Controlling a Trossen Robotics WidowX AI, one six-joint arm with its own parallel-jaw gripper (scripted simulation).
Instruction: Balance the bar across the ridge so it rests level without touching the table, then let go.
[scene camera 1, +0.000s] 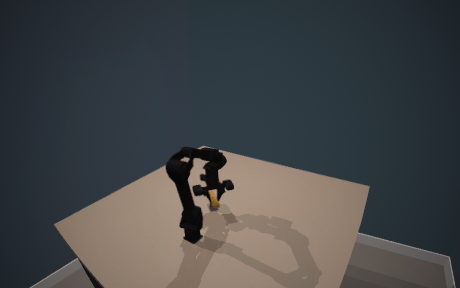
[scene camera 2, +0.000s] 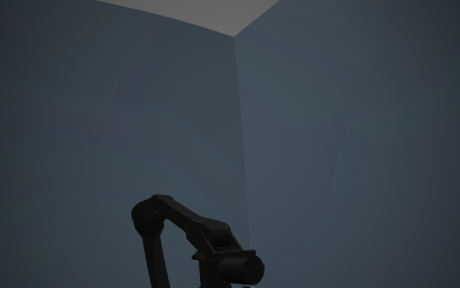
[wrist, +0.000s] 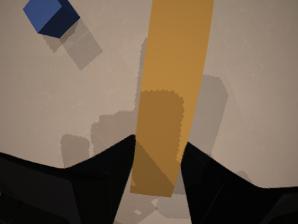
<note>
I see my gripper (wrist: 158, 143) and an orange bar (wrist: 175, 56).
Scene camera 2 does not show the orange bar: it is out of frame.
</note>
